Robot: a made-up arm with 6 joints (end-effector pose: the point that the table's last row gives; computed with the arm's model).
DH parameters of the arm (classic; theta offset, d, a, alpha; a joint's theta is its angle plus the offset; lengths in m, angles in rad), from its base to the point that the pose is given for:
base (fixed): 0 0.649 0.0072 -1.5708
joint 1: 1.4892 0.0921 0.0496 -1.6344
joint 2: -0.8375 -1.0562 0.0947 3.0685
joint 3: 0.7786 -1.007 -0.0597 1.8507
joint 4: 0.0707 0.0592 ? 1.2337
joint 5: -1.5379 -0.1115 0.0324 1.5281
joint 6: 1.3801 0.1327 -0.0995 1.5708
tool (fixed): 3.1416 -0.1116 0 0
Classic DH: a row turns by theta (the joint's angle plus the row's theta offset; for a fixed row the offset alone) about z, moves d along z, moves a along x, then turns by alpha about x.
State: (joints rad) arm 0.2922 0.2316 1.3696 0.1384 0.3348 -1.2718
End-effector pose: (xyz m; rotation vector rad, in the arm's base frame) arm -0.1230 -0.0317 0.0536 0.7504 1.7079 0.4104
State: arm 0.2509 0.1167 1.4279 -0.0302 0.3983 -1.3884
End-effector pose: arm -0.0579 0.0634 0.0302 0.7740 1.6340 0.6902
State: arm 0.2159 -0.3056 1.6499 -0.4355 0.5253 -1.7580
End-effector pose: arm 0.0630 0.3726 0.1271 0.9312 1.2790 1.4427
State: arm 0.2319 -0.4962 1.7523 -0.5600 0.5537 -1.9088
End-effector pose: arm 0.0903 0.4671 0.2216 1.0246 1.0690 1.6930
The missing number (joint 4, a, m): -0.245
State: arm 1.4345 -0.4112 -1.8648 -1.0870 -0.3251 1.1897
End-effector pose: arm 0.0509 0.1002 0.1456 0.3571 0.9157 1.0151
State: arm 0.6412 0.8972 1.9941 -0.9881 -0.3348 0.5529
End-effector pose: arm 0.2322 0.1934 0.1667 1.9028 -0.1754 0.1012
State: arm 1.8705 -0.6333 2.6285 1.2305 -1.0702 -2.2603
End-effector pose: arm -0.0062 0.2875 1.0014 -2.0208 1.3834 -0.0325
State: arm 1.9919 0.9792 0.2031 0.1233 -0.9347 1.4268
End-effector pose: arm 0.0552 -0.3880 0.3487 0.0070 0.5205 -0.1269
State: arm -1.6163 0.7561 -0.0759 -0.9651 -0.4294 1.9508
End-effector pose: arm -0.0318 -0.0792 1.1628 -0.1603 -2.7678 1.2136
